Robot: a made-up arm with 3 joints. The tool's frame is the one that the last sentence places. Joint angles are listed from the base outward.
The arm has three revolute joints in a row. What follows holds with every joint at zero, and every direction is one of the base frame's. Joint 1 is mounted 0.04 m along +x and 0.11 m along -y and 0.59 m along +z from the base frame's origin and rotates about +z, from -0.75 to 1.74 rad. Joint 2 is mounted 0.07 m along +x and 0.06 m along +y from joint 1 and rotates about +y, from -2.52 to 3.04 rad. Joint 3 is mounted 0.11 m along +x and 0.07 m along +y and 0.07 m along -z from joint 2 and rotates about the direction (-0.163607, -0.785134, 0.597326), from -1.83 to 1.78 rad. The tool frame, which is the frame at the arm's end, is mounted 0.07 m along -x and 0.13 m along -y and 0.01 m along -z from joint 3; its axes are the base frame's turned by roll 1.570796, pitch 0 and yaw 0 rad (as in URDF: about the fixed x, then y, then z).
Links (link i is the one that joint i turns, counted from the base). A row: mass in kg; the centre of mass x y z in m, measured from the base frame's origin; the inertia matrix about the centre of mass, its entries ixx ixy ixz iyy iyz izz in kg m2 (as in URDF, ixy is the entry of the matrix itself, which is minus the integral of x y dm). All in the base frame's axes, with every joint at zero. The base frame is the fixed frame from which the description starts. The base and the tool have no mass.
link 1: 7.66; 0.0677 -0.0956 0.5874; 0.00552 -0.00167 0 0.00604 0 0.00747
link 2: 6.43; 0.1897 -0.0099 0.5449; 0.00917 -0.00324 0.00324 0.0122 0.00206 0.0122
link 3: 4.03; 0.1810 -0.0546 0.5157; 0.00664 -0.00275 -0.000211 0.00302 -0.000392 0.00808
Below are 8 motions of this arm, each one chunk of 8 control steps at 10 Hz.
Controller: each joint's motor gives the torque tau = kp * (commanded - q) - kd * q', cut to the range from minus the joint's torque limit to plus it. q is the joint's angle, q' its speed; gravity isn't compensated. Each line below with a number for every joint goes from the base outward.
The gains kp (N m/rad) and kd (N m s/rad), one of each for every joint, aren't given. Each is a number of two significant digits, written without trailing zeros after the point. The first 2 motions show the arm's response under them.
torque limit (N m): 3.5 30 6.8
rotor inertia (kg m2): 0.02 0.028 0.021
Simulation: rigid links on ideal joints. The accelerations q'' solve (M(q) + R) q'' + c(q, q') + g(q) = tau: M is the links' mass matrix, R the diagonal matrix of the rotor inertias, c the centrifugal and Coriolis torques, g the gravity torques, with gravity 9.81 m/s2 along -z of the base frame. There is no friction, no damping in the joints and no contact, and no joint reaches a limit. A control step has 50 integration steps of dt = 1/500 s. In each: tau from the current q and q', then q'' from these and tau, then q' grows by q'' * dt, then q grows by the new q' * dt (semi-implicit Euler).
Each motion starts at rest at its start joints. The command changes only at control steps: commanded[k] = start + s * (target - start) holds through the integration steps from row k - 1 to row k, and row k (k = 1, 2, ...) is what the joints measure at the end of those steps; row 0 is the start. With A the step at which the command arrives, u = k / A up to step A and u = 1 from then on. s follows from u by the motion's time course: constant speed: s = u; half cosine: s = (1 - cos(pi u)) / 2; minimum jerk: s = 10 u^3 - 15 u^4 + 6 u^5; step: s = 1 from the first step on.
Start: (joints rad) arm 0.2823 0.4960 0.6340
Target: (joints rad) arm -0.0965 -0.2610 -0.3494
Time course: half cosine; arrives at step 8
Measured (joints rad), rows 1 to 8:
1: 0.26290 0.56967 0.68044
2: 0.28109 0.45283 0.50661
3: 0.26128 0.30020 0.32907
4: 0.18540 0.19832 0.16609
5: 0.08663 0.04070 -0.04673
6: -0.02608 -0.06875 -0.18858
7: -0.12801 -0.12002 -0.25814
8: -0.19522 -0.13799 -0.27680
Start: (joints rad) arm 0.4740 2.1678 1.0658
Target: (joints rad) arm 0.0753 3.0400 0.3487
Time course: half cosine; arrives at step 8
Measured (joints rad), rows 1 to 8:
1: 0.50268 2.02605 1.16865
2: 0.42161 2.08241 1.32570
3: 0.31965 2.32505 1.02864
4: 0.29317 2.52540 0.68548
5: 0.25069 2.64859 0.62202
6: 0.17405 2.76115 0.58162
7: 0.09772 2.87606 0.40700
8: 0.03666 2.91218 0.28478
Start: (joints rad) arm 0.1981 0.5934 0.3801
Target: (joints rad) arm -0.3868 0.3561 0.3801
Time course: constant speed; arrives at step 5
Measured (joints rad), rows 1 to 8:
1: 0.16282 0.62971 0.49183
2: 0.09883 0.55563 0.49645
3: -0.03666 0.50341 0.45006
4: -0.21238 0.48036 0.45903
5: -0.37561 0.41608 0.46372
6: -0.51353 0.43366 0.47655
7: -0.56456 0.44779 0.45012
8: -0.52300 0.43294 0.44939

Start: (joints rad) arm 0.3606 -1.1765 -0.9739
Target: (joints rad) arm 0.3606 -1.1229 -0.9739
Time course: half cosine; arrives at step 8
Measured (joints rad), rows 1 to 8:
1: 0.38184 -1.00942 -0.91966
2: 0.37125 -1.01523 -0.88556
3: 0.35014 -1.07111 -0.92983
4: 0.35173 -0.99932 -0.92980
5: 0.35087 -1.00657 -0.89512
6: 0.35028 -1.01132 -0.91397
7: 0.35624 -0.98743 -0.92356
8: 0.36138 -0.99683 -0.90504

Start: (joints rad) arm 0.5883 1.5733 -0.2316
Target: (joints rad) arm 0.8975 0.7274 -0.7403
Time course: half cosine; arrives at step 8
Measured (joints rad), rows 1 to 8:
1: 0.64673 1.41738 -0.11988
2: 0.62714 1.34417 -0.04910
3: 0.66471 1.20920 -0.27124
4: 0.71621 1.06937 -0.42855
5: 0.77810 0.92858 -0.44797
6: 0.82835 0.81967 -0.51317
7: 0.86441 0.75781 -0.61335
8: 0.88653 0.75038 -0.62245

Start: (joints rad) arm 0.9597 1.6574 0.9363
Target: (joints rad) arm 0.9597 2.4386 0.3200
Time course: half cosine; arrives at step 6
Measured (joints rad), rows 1 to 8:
1: 0.98237 1.60301 1.05162
2: 0.90332 1.73834 1.09371
3: 0.88357 1.97943 0.75728
4: 0.96203 2.18133 0.49570
5: 1.02658 2.26999 0.45470
6: 1.02608 2.27578 0.46768
7: 0.98365 2.26024 0.46829
8: 0.94235 2.26266 0.47062

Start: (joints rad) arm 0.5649 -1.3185 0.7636
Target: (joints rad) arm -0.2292 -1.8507 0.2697
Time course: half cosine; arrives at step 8
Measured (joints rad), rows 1 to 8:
1: 0.57590 -1.19166 0.60292
2: 0.53591 -1.19022 0.34598
3: 0.42406 -1.41745 0.38534
4: 0.26889 -1.55523 0.43720
5: 0.08062 -1.61330 0.20447
6: -0.12310 -1.69186 0.06654
7: -0.28740 -1.77236 0.14096
8: -0.36183 -1.78569 0.14756

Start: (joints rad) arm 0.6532 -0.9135 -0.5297
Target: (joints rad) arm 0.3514 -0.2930 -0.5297
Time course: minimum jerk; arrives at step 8
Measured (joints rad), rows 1 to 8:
1: 0.66270 -0.70633 -0.50431
2: 0.65301 -0.64031 -0.48913
3: 0.62547 -0.60383 -0.49166
4: 0.57150 -0.37602 -0.47184
5: 0.49342 -0.26291 -0.43967
6: 0.40292 -0.20390 -0.43697
7: 0.31846 -0.14315 -0.43388
8: 0.27074 -0.16524 -0.42281

